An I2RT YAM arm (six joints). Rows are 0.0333 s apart.
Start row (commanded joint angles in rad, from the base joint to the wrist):
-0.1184 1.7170 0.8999 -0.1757 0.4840 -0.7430
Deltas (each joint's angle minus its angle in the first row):
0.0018 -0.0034 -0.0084 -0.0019 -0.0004 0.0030
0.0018 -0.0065 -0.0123 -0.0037 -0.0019 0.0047
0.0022 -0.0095 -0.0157 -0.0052 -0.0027 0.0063
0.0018 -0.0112 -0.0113 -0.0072 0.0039 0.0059
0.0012 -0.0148 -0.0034 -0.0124 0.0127 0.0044
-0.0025 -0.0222 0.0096 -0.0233 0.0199 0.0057
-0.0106 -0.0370 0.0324 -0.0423 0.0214 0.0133
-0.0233 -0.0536 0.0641 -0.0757 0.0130 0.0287
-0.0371 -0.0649 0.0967 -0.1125 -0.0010 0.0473
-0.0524 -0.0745 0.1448 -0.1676 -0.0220 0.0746
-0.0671 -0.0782 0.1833 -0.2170 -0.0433 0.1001
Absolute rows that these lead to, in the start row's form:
-0.1166 1.7136 0.8915 -0.1776 0.4836 -0.7400
-0.1166 1.7105 0.8876 -0.1794 0.4821 -0.7383
-0.1162 1.7075 0.8842 -0.1809 0.4813 -0.7367
-0.1166 1.7058 0.8886 -0.1829 0.4879 -0.7371
-0.1172 1.7022 0.8965 -0.1881 0.4967 -0.7386
-0.1209 1.6948 0.9095 -0.1990 0.5039 -0.7373
-0.1290 1.6800 0.9323 -0.2180 0.5054 -0.7297
-0.1417 1.6634 0.9640 -0.2514 0.4970 -0.7143
-0.1555 1.6521 0.9966 -0.2882 0.4830 -0.6957
-0.1708 1.6425 1.0447 -0.3433 0.4620 -0.6684
-0.1855 1.6388 1.0832 -0.3927 0.4407 -0.6429

